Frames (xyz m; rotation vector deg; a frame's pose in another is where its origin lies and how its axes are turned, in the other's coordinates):
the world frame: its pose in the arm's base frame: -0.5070 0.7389 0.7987 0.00 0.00 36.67
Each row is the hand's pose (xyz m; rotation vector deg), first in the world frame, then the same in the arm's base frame.
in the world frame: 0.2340 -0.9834 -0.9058 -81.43 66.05 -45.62
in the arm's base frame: 0.2680 0.0899 -0.1071 -94.95 35.90 -19.46
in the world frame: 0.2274 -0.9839 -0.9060 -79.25 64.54 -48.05
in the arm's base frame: 0.2630 0.0855 -0.1073 -92.30 35.10 -21.32
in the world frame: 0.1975 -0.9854 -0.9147 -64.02 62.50 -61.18
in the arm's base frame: 0.2399 0.0665 -0.1160 -76.83 37.43 -31.98
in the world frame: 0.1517 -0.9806 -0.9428 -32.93 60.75 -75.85
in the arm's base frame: 0.2003 0.0430 -0.1441 -47.52 44.64 -43.54
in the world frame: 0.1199 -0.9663 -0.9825 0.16 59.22 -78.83
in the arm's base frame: 0.1662 0.0354 -0.1838 -17.40 52.98 -45.34
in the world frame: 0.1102 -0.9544 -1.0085 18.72 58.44 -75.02
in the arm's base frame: 0.1514 0.0392 -0.2098 -0.58 57.99 -41.77
